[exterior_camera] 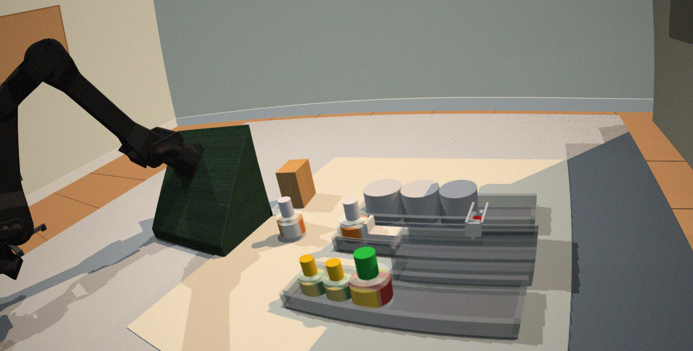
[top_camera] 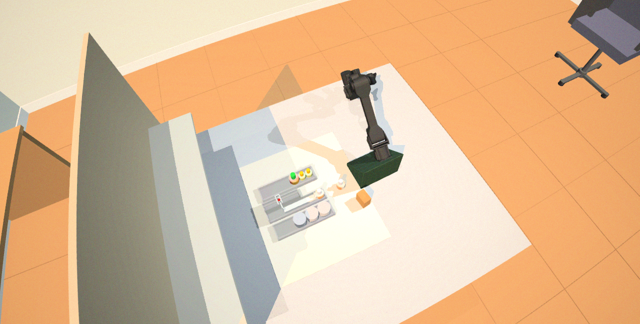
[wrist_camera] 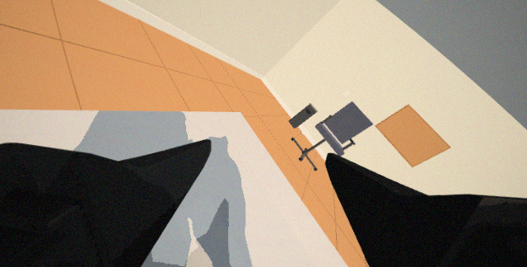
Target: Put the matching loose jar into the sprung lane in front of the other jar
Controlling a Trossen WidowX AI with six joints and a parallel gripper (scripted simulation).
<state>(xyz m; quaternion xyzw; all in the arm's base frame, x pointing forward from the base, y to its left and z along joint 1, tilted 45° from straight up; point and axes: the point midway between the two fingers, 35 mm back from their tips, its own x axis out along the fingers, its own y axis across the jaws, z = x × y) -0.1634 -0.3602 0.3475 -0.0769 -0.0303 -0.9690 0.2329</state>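
Now: the pusher plate 64 cm ahead of my gripper tip, 50 cm to the left of it and 7 cm below it. From my gripper tip the other things lie so: sprung lane: 68 cm ahead, 51 cm to the left, 10 cm below.
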